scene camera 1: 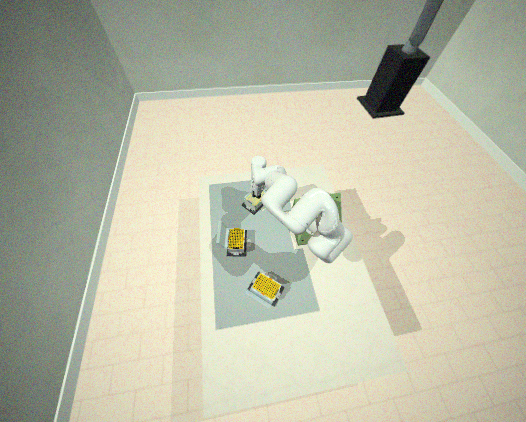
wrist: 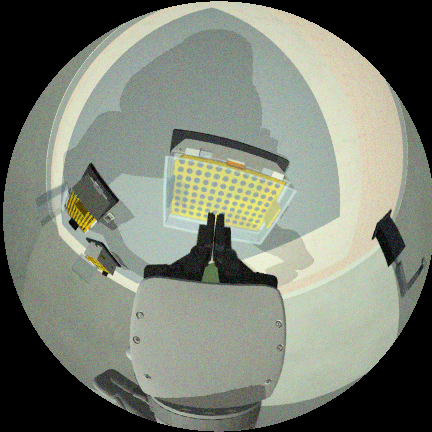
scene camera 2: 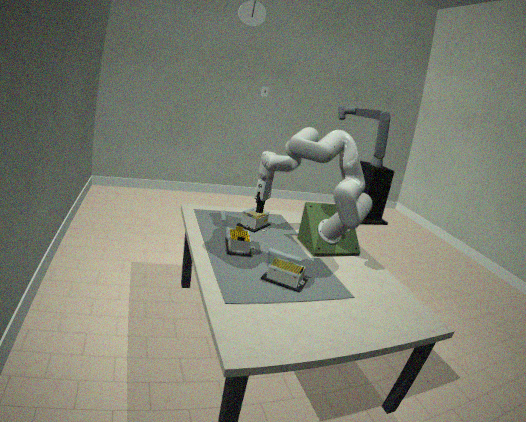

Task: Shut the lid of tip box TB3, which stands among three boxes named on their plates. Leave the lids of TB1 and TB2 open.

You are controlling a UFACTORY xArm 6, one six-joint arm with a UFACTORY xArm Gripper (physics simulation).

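Places are measured from the arm's base along level axes (x right, y ahead, z up), in metres.
Where they show: gripper, fingertip midpoint: (scene camera 1: pixel 258 197) (wrist: pixel 214 222) (scene camera 2: pixel 259 212); arm's base, link origin: (scene camera 1: pixel 314 223) (scene camera 2: pixel 329 231).
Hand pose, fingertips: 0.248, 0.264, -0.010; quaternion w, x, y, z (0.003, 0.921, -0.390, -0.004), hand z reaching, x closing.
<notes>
Things, the pixels of their centre, and the offset from my fingertips, as dx, dy, dz. Level surfaces: height alone.
- far tip box, body centre: (wrist: pixel 220 196) (scene camera 2: pixel 257 219) (scene camera 1: pixel 257 199) +0.009, +0.001, -0.039
- middle box, body centre: (wrist: pixel 87 210) (scene camera 2: pixel 241 240) (scene camera 1: pixel 238 240) -0.231, +0.161, -0.045
- grey-blue mat, surface height: dz -0.078
- pale table, surface height: dz -0.081
The far tip box (scene camera 1: pixel 252 204) (scene camera 2: pixel 256 220) (wrist: pixel 225 185) stands under my gripper (scene camera 1: pixel 256 195) (scene camera 2: pixel 260 210) (wrist: pixel 214 222). Its clear lid lies over the yellow tip rack; whether a small gap remains cannot be told. My gripper is shut and empty, fingertips at the lid's edge nearest the wrist camera; contact is unclear. The middle box (scene camera 1: pixel 236 239) (scene camera 2: pixel 240 243) (wrist: pixel 90 197) and the near box (scene camera 1: pixel 267 287) (scene camera 2: pixel 285 275) (wrist: pixel 102 257) have clear lids standing open. The name plates are too small to read.
The boxes stand on a grey-blue mat (scene camera 1: pixel 230 315) (scene camera 2: pixel 240 292) on a pale table (scene camera 1: pixel 300 360) (scene camera 2: pixel 310 330). The arm's green base (scene camera 2: pixel 312 235) is at the mat's right. A black pedestal (scene camera 1: pixel 397 75) (scene camera 2: pixel 378 190) with a grey arm stands beyond the table.
</notes>
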